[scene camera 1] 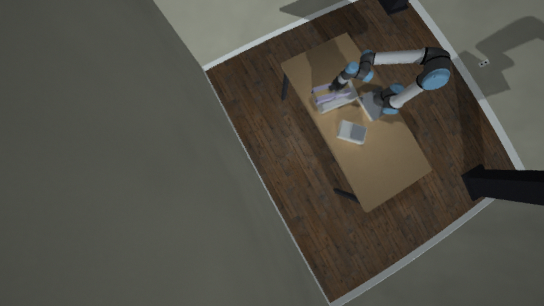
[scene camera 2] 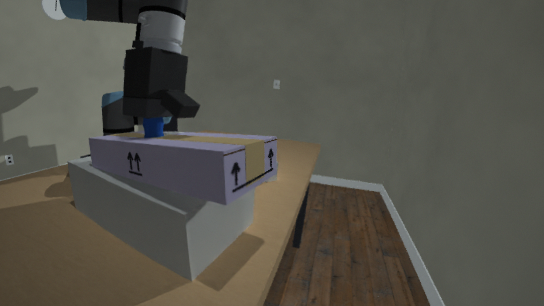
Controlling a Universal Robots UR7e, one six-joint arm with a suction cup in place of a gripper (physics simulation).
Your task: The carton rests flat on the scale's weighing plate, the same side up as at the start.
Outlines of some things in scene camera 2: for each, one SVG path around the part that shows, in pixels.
A large pale grey box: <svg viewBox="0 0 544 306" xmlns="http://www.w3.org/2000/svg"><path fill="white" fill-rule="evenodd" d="M67 161L77 210L134 249L190 281L193 281L253 223L255 188L230 204L223 205L92 167L91 156Z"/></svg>
